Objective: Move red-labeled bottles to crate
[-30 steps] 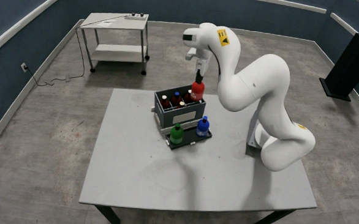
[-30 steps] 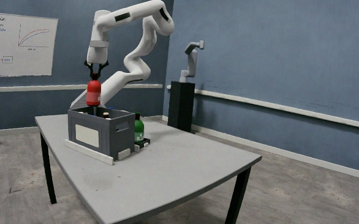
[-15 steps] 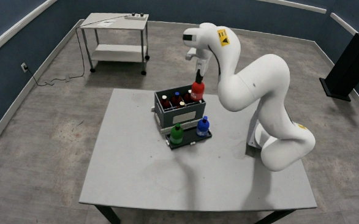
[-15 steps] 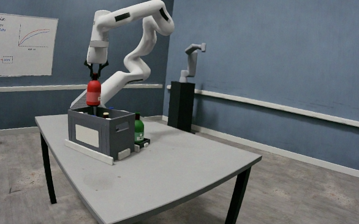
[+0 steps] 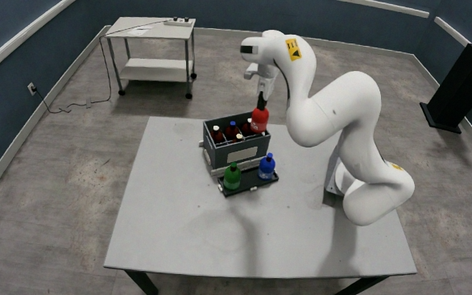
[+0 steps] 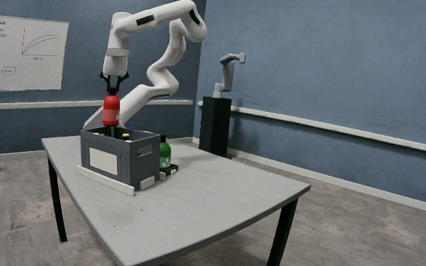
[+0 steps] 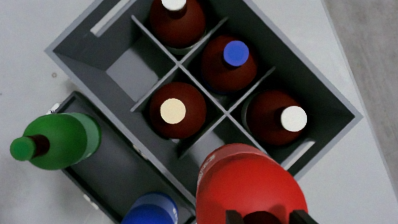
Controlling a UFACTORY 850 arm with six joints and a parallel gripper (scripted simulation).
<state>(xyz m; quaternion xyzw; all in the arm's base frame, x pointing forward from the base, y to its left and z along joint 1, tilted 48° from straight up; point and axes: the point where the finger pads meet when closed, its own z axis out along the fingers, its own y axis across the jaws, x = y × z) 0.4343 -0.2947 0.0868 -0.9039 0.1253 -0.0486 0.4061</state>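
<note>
The red-labeled bottle lies 7 cm below my hand. From my hand the other things lie so: grey crate (10 cm ahead, 1 cm to the left, 25 cm below); green bottle (7 cm ahead, 21 cm to the left, 25 cm below); blue bottle (8 cm behind, 12 cm to the left, 25 cm below).
</note>
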